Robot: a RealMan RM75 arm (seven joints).
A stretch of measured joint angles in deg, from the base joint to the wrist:
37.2, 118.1, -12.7, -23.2, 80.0, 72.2, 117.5
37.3, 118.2, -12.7, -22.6, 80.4, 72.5, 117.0
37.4, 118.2, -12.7, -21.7, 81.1, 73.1, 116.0
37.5, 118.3, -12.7, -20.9, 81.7, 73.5, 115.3
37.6, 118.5, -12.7, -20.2, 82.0, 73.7, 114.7
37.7, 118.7, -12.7, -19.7, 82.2, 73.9, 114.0
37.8, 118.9, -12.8, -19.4, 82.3, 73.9, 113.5
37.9, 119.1, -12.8, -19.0, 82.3, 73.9, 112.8
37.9, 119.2, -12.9, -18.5, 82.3, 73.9, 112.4
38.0, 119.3, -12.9, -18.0, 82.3, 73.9, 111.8
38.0, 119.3, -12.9, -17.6, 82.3, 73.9, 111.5
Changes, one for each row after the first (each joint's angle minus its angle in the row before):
0.1, 0.1, 0.0, 0.6, 0.4, 0.3, -0.5
0.1, 0.0, 0.0, 0.9, 0.7, 0.6, -1.0
0.1, 0.1, 0.0, 0.8, 0.6, 0.4, -0.7
0.1, 0.2, 0.0, 0.7, 0.3, 0.2, -0.6
0.1, 0.2, 0.0, 0.5, 0.2, 0.2, -0.7
0.1, 0.2, -0.1, 0.3, 0.1, 0.0, -0.5
0.1, 0.2, 0.0, 0.4, 0.0, 0.0, -0.7
0.0, 0.1, -0.1, 0.5, 0.0, 0.0, -0.4
0.1, 0.1, 0.0, 0.5, 0.0, 0.0, -0.6
0.0, 0.0, 0.0, 0.4, 0.0, 0.0, -0.3

